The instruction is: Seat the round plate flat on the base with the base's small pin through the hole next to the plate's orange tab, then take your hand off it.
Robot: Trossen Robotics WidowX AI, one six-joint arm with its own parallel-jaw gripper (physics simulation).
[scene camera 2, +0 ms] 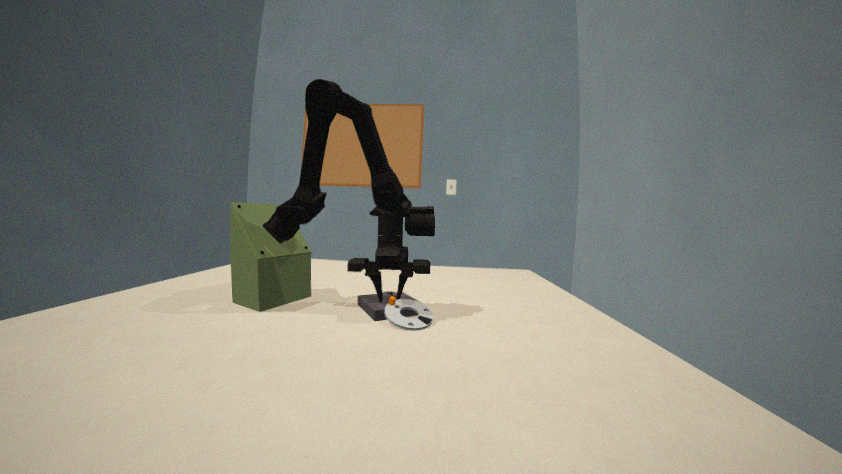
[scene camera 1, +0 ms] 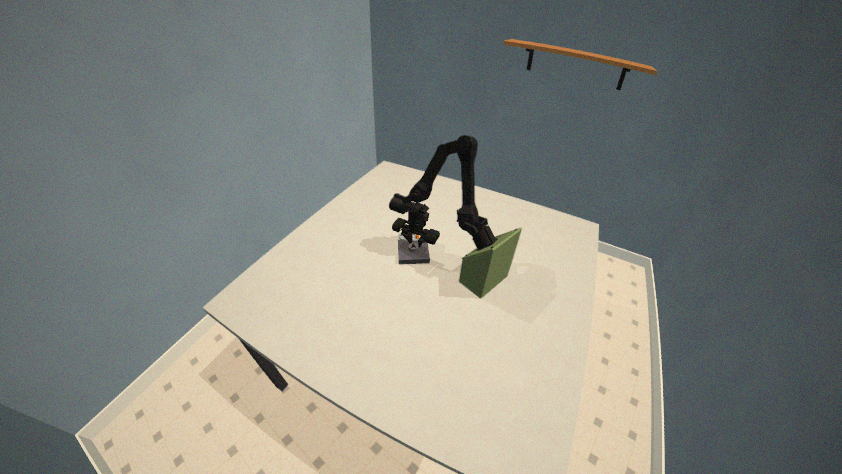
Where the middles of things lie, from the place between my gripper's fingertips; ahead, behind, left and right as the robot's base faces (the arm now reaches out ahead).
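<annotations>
With the dark square base (scene camera 2: 370,303) as my reference, my hand is 1 cm above it and 2 cm to the right of it. Of the things named here, going by their middles, the base is the nearest to my hand. The round plate (scene camera 2: 424,319) is 6 cm to the right of my hand and 4 cm ahead of it.
</annotations>
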